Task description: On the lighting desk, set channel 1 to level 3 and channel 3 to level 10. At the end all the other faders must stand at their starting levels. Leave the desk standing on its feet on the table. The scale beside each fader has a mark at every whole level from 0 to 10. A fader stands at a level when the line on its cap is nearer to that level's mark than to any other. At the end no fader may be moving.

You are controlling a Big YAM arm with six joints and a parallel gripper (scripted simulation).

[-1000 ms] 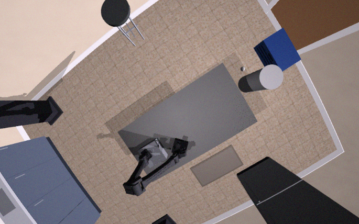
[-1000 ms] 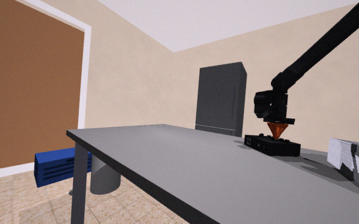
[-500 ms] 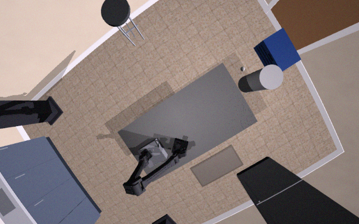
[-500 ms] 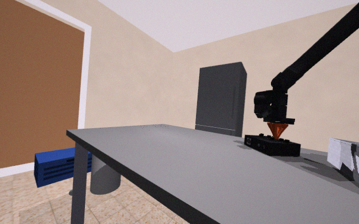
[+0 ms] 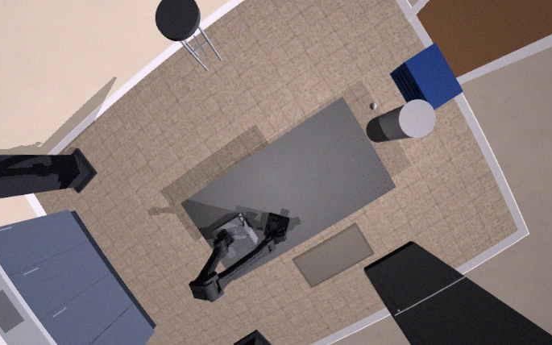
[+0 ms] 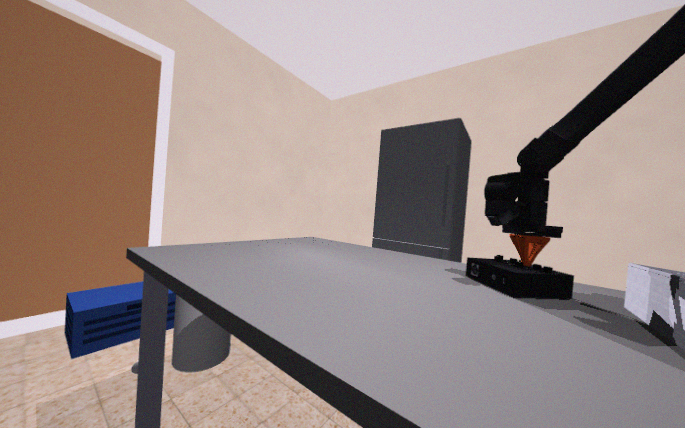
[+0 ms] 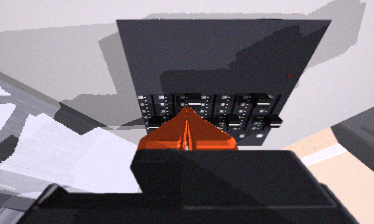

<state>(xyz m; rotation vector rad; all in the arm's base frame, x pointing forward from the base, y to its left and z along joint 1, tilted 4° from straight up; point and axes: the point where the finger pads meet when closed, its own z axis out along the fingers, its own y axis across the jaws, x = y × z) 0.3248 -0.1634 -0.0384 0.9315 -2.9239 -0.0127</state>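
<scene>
Right now the channel 3 cap is 20 mm ahead of my hand. Also, from my hand: channel 1 fader cap (30 mm behind, 20 mm to the left).
</scene>
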